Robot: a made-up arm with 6 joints.
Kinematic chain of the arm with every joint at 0, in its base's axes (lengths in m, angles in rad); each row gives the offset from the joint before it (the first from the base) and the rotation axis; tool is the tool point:
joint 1: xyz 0 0 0.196 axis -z
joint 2: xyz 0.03 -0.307 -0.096 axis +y
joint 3: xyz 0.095 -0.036 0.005 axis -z
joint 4: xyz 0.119 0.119 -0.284 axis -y
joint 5: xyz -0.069 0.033 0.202 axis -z
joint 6: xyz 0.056 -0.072 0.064 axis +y
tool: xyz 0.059 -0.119 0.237
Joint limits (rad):
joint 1: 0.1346..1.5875
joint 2: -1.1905..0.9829
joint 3: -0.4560..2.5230
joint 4: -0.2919..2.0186
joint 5: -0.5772..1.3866
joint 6: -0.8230..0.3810
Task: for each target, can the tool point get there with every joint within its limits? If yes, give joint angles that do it. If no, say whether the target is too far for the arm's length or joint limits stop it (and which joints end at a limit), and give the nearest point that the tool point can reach.
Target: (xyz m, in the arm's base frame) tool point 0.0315 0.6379 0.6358
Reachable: no: joint limits stop it (at a limit: joint 1, joint 2, joint 5) | nearest point -0.1639 0.3833 0.2322 | short by 0.516 m
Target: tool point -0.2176 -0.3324 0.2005
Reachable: yes | joints 0.2809 0.3765 0.1832 0.8204 0.4688 0.1396
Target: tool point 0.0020 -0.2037 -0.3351
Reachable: yes | joints 0.2986 -0.7331 0.6199 1.4228 0.9883 0.2105
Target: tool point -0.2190 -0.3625 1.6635
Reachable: no: too far | nearest point -0.1991 -0.3295 0.6522 | short by 1.012 m
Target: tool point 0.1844 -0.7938 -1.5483
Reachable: no: too far | nearest point 0.0976 -0.4200 -0.6972 | short by 0.934 m
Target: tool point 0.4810 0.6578 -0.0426
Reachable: no: joint limits stop it (at a limit: joint 1, joint 2, joint 5) | nearest point 0.0555 0.4184 -0.1040 | short by 0.492 m
